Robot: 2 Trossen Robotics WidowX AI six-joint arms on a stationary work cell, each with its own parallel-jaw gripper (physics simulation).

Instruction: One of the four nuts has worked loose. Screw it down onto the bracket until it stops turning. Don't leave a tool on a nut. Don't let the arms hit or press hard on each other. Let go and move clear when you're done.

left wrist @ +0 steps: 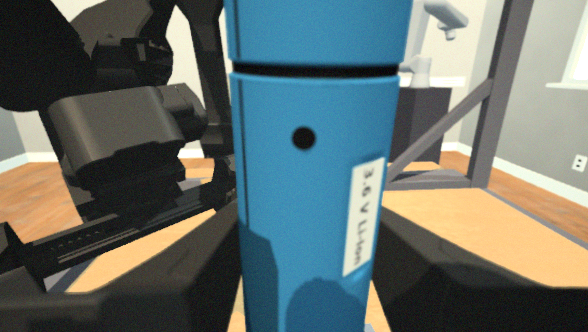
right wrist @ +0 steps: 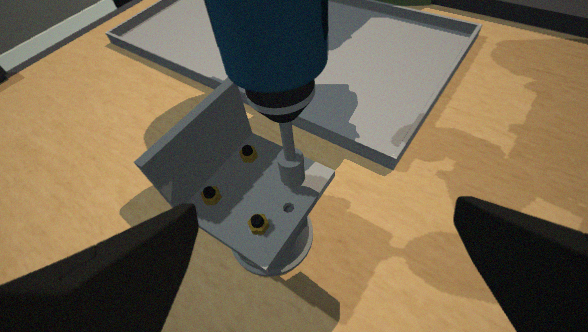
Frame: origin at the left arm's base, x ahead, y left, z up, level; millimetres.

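Where they show: left gripper, fingertip midpoint: (left wrist: 302,209); right gripper, fingertip midpoint: (right wrist: 324,212).
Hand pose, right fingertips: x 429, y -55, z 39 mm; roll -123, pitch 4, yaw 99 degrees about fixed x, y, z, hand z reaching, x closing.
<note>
Each offset is from my right fingertips to the centre of the thing. "pt": to the spot under its first point.
A blue cylindrical power screwdriver {dx -53, dy -22, dz +66 mm} (left wrist: 310,110) (right wrist: 272,40) stands upright between the fingers of my left gripper (left wrist: 302,209), which is shut on it. In the right wrist view its shaft ends in a grey socket {dx -49, dy -23, dz -28 mm} (right wrist: 291,169) over the back right corner of the grey L-shaped bracket {dx -42, dy -47, dz -40 mm} (right wrist: 235,185). The fourth nut does not show there; the socket hides that spot. Three brass nuts on black studs show on the bracket: one (right wrist: 248,153) at the back, one (right wrist: 211,195) at the left, one (right wrist: 258,224) at the front. My right gripper (right wrist: 324,212) is open and empty, the bracket beyond its fingertips.
A shallow grey tray {dx -304, dy -89, dz -115 mm} (right wrist: 390,65) lies behind the bracket. A round grey base {pt dx -33, dy -19, dz -115 mm} (right wrist: 305,245) shows under the bracket. The dark right arm (left wrist: 120,125) is at the left in the left wrist view. A grey frame post (left wrist: 492,100) stands at the right.
</note>
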